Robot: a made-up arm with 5 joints.
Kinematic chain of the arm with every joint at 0, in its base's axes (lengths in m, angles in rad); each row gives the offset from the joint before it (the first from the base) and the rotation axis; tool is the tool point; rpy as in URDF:
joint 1: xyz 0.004 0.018 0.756 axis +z
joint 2: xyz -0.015 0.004 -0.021 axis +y
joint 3: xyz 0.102 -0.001 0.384 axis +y
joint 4: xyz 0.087 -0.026 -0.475 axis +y
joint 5: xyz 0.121 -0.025 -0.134 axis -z
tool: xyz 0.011 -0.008 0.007 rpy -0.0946 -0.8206 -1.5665
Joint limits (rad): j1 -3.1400..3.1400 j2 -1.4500..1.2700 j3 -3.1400..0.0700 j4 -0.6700..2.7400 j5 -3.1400..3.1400
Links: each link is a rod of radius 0.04 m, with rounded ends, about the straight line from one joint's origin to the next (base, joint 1, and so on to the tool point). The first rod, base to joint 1, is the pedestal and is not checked.
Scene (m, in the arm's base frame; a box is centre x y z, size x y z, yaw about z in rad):
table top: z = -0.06
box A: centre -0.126 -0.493 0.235 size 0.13 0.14 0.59 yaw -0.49
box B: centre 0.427 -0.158 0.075 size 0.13 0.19 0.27 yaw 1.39
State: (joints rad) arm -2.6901 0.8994 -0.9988 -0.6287 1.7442
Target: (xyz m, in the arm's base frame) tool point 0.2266 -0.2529 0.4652
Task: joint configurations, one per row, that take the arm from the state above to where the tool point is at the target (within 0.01 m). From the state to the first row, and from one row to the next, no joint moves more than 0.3 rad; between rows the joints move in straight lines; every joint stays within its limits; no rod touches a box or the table.
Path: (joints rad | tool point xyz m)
1: -2.4455 0.7102 -0.8554 -0.6390 1.7557 | -0.5207 -0.3457 0.4908
2: -2.2009 0.5210 -0.7119 -0.6494 1.7671 | -0.4010 -0.4402 0.5654
3: -1.9562 0.3318 -0.5685 -0.6597 1.7786 | -0.2636 -0.4896 0.6308
4: -1.7116 0.1426 -0.4250 -0.6700 1.7901 | -0.1260 -0.4930 0.6853
5: -1.4638 0.2314 -0.3665 -0.6700 1.7960 | -0.0002 -0.4761 0.6182
6: -1.2160 0.3202 -0.3080 -0.6700 1.8020 | 0.1067 -0.4229 0.5585
7: -0.9682 0.4090 -0.2496 -0.6700 1.8080 | 0.1841 -0.3441 0.5072
8: -0.7204 0.4977 -0.1911 -0.6700 1.8139 | 0.2266 -0.2529 0.4652

